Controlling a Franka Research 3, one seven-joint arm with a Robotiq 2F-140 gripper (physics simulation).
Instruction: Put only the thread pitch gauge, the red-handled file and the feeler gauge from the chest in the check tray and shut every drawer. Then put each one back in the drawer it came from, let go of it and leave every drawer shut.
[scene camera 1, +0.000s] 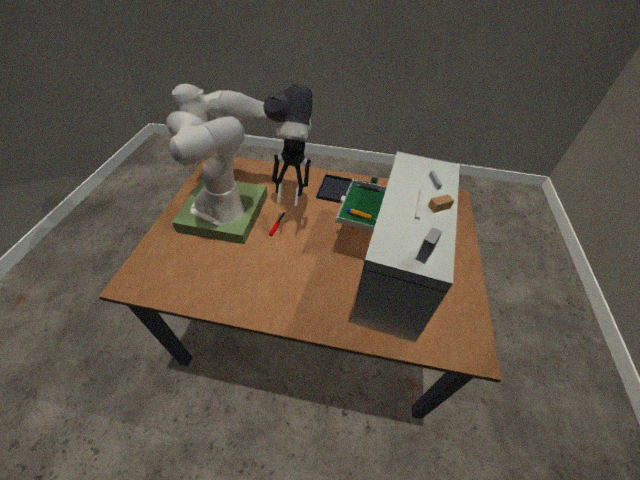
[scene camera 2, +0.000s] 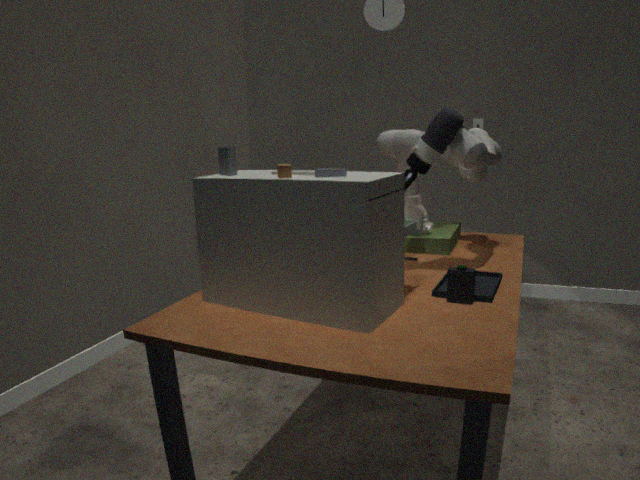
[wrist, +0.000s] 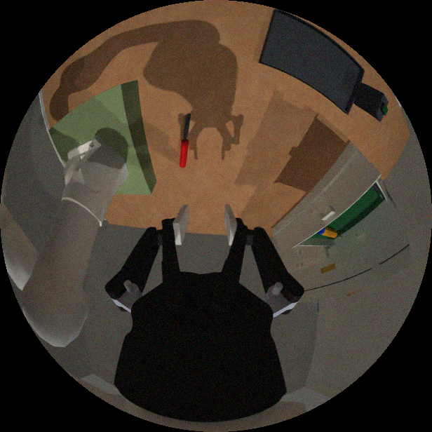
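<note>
The red-handled file (scene camera 1: 275, 228) (wrist: 183, 153) lies on the table between the robot's base and the chest (scene camera 1: 395, 232) (scene camera 2: 299, 242); its dark tip shows in scene camera 2. My gripper (scene camera 1: 287, 200) (wrist: 206, 212) is open and empty, above the table near the file; its fingertips are hidden in scene camera 2. One drawer (scene camera 1: 356, 224) is pulled out, with green lining. It holds an orange tool with a blue end (scene camera 1: 360, 213) (wrist: 329, 233) and a dark grey item at its far side, too unclear to name. The check tray (scene camera 1: 334, 187) (scene camera 2: 488, 285) (wrist: 310, 55) is empty. Neither gauge can be identified.
A black box with a green top (scene camera 1: 374, 180) (scene camera 2: 460, 285) (wrist: 371, 100) stands beside the tray. On the chest are a grey bar (scene camera 1: 435, 179), a thin white rod (scene camera 1: 418, 204), a tan block (scene camera 1: 440, 203) and an upright grey box (scene camera 1: 429, 244). The green base (scene camera 1: 209, 232) carries the arm.
</note>
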